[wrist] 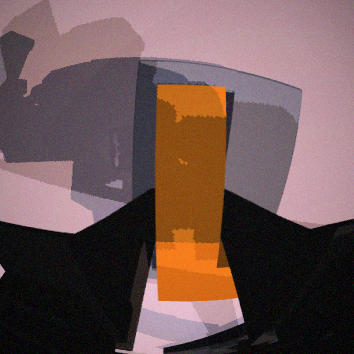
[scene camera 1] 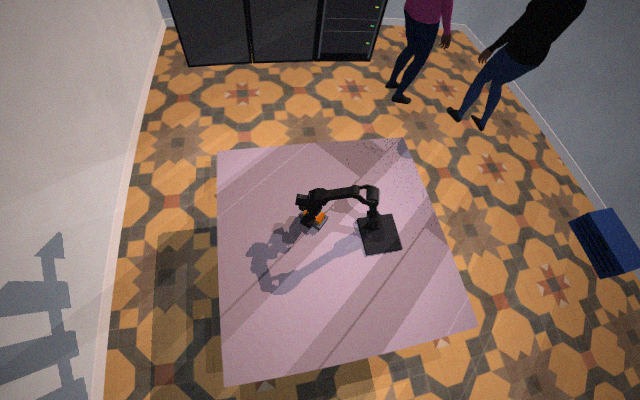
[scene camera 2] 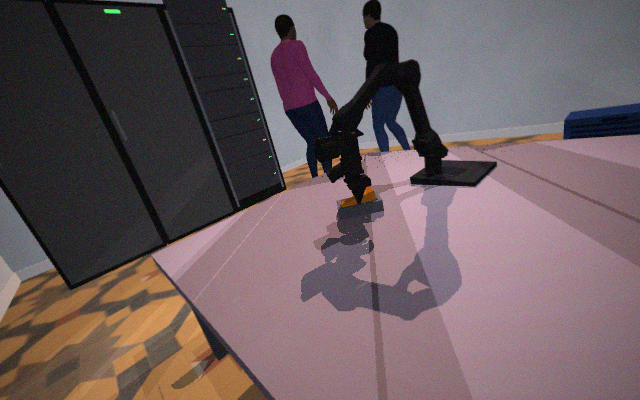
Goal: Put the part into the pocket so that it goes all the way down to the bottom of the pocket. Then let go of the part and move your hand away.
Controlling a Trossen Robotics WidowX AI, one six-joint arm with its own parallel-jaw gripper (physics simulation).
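Where they show: gripper, fingertip midpoint: (wrist: pixel 186 195) (scene camera 1: pixel 312 217) (scene camera 2: pixel 358 201); arm's base at its link origin: (scene camera 1: pixel 371 225) (scene camera 2: pixel 433 172).
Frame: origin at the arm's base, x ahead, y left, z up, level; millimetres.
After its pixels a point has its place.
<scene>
The orange part (scene camera 1: pixel 320 217) @[x 269, y -125, z 42 mm] (scene camera 2: pixel 369 195) @[x 294, y -114, z 30 mm] (wrist: pixel 190 160) @[x 320, y -169, z 26 mm] is at the pocket of the grey block (scene camera 1: pixel 314 228) @[x 309, y -99, z -9 mm] (scene camera 2: pixel 361 210) @[x 328, y -132, z -7 mm] (wrist: pixel 265 135) @[x 295, y -204, z 12 mm]. In the second scene view its lower portion is hidden by the block walls and some orange stands above the rim, higher on the right. In the wrist view a narrow dark gap shows along the part's upper right side. The pocket floor is hidden, so I cannot tell the part's depth. My gripper (scene camera 1: pixel 308 220) @[x 305, y -152, z 12 mm] (scene camera 2: pixel 359 200) @[x 305, y -152, z 12 mm] (wrist: pixel 186 195) @[x 305, y -152, z 12 mm] is shut on the part, with its black fingers on both sides, close above the block.
The block stands on the pink table (scene camera 1: pixel 350 310) @[x 295, y 373, z -23 mm] (scene camera 2: pixel 300 350) @[x 795, y -3, z -24 mm]. The arm's black base plate (scene camera 1: pixel 387 242) @[x -47, y 120, z -7 mm] (scene camera 2: pixel 472 170) @[x -18, y 122, z -8 mm] stands to the right of the block. Dark cabinets (scene camera 1: pixel 285 30) (scene camera 2: pixel 115 125), two people and a blue box (scene camera 1: pixel 612 240) (scene camera 2: pixel 600 120) are beyond the table.
</scene>
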